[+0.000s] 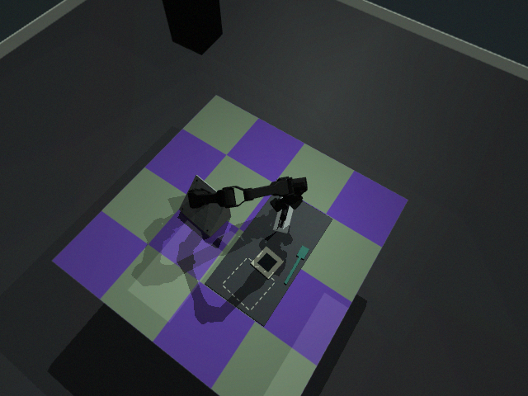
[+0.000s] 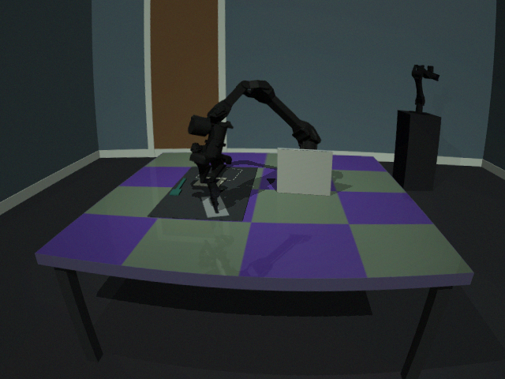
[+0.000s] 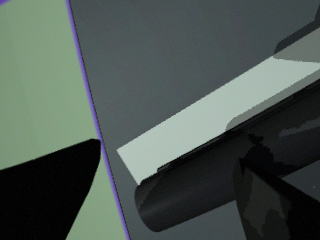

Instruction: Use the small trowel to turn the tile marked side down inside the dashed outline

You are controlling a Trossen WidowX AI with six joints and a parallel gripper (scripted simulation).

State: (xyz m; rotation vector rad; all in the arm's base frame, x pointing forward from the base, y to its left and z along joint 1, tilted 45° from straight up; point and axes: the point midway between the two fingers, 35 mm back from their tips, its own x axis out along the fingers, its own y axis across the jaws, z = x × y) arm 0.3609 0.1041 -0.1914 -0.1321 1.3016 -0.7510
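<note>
My gripper tip is now 16 cm short of the green trowel, 22 cm to the left of it and 10 cm above it. The rest, counted from my gripper tip: dark mat 2 cm ahead, 23 cm to the right, 12 cm below; tile 4 cm ahead, 30 cm to the right, 10 cm below.
</note>
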